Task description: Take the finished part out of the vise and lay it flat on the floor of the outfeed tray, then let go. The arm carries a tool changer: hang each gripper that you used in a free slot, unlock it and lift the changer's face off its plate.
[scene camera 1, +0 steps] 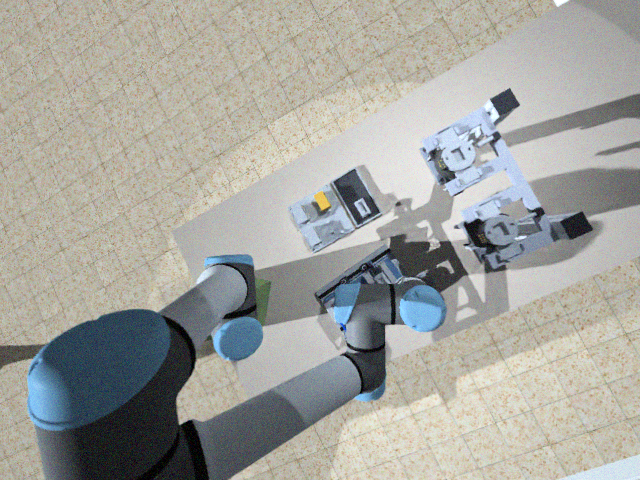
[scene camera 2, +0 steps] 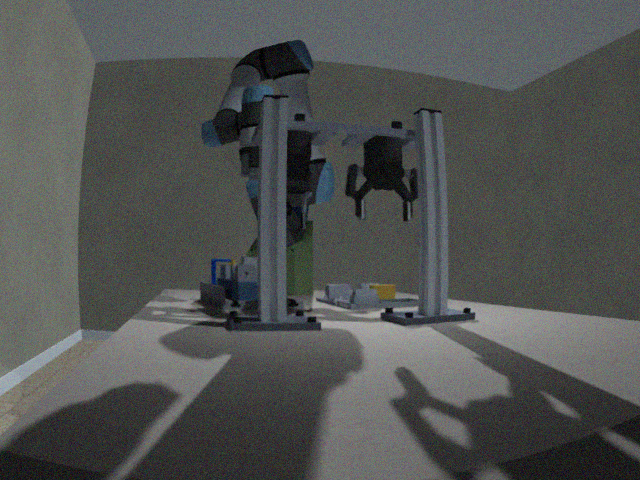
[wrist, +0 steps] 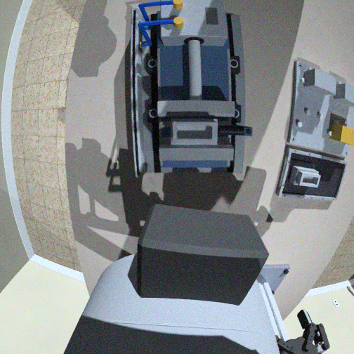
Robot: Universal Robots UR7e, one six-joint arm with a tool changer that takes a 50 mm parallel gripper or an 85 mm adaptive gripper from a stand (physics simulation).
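Places are measured from the arm's base along level axes (x ahead, y left, z up), in centimetres.
Pixels of known places: end effector, tool point: (scene camera 2: 254, 175).
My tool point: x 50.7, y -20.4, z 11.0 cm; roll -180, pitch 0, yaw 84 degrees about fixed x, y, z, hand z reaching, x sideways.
Ahead of a thing's pixels: the offset from my tool point to its top centre.
A grey rectangular frame-shaped part (wrist: 215, 132) sits between the jaws of the blue and grey vise @[dx -12.1, dy +0.6, dz -19.7 cm] (wrist: 195, 107) (scene camera 1: 392, 266) (scene camera 2: 242, 289). The outfeed tray (wrist: 327, 162) (scene camera 1: 347, 187) has a dark floor, and a white hollow part (wrist: 300, 175) is in it. The arm's wrist (scene camera 1: 422, 308) is above the table close to the vise; I see no gripper on it. The adaptive gripper (scene camera 2: 383, 211) hangs in one stand slot with its fingers apart. A second dark gripper body @[dx +22.1, dy +1.9, dz +6.3 cm] (scene camera 2: 298, 160) hangs in the other slot, partly behind a post; its fingers cannot be made out.
A grey fixture plate (wrist: 302, 132) with raised blocks and a yellow block @[dx -7.4, dy +34.9, dz -25.3 cm] (wrist: 343, 135) (scene camera 1: 322, 200) (scene camera 2: 383, 291) adjoins the tray. The tool stand (scene camera 2: 273, 217) (scene camera 2: 431, 217) rises on two tall posts. Blue handles with yellow knobs (wrist: 177, 22) stand by the vise. A dark box-shaped body fills the lower wrist view.
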